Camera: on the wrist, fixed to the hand. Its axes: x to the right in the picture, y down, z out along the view.
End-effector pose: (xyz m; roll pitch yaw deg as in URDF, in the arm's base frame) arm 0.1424 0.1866 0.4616 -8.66 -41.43 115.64
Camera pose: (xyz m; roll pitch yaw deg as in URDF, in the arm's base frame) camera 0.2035 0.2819 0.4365 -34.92 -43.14 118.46
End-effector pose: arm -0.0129 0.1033 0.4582 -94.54 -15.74 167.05
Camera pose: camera -0.0003 0.1670 0.5543 -119.40 -13.81 168.99
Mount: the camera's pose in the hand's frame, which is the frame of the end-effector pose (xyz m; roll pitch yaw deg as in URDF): 0.0280 -0.0865 -0.0720 -24.40 -2.03 1.77
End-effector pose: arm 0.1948 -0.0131 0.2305 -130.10 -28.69 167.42
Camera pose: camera 0.2234 -0.0201 0.3427 -154.68 -26.03 167.88
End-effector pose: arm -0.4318 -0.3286 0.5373 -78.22 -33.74 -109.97
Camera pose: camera -0.5093 -0.2838 0.6110 -104.11 -32.39 -107.19
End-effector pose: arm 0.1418 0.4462 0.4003 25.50 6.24 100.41
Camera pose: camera 0.1851 0.4712 0.2956 1.19 3.65 101.13
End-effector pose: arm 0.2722 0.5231 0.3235 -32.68 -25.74 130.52
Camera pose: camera 0.3368 0.6194 0.3231 -58.32 -26.47 133.41
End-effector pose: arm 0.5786 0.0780 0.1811 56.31 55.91 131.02
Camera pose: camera 0.6201 0.0121 0.0952 30.98 53.31 129.84
